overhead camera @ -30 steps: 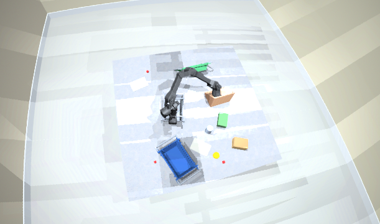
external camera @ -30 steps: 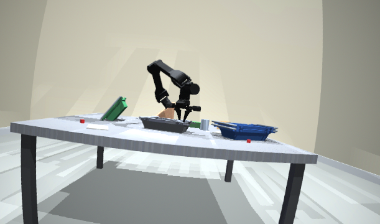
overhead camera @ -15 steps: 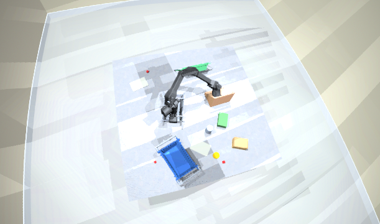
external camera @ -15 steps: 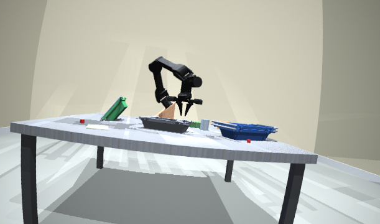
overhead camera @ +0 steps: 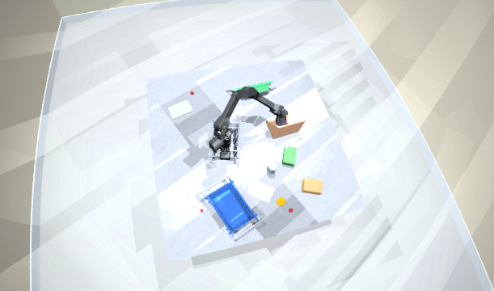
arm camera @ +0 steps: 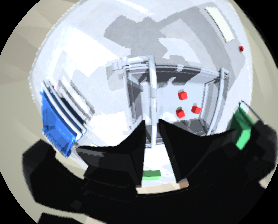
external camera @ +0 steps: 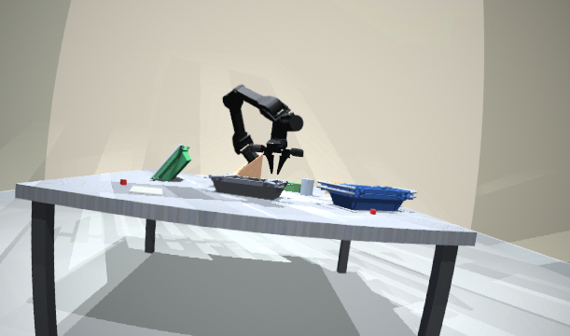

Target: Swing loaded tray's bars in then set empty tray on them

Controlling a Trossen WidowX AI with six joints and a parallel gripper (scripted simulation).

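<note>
My gripper tip is now 29 cm past the green tray, 45 cm to the left of it and 1 cm above it. Round my gripper tip: grey cylinder (26 cm behind, 16 cm to the left, 5 cm below); yellow disc (26 cm behind, 38 cm to the left, 8 cm below); green block (41 cm behind, 11 cm to the left, 7 cm below).
</note>
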